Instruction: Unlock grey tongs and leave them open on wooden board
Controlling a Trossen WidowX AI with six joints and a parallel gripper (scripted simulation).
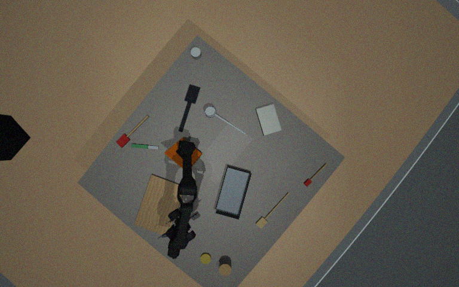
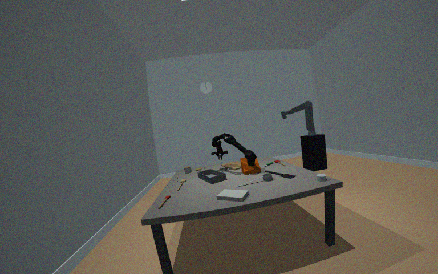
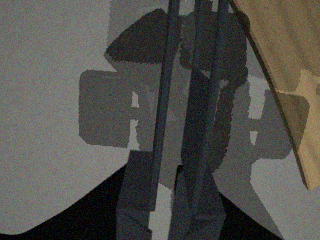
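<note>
Right now my gripper tip is 17 cm past the wooden board, 11 cm to the left of it and 11 cm above it. From my gripper tip the other things lie so: yellow lock piece (2 cm behind, 8 cm to the right, 4 cm above); green-handled tool (51 cm behind, 11 cm to the left, 11 cm below); roasting tin (11 cm ahead, 30 cm to the left, 9 cm below).
</note>
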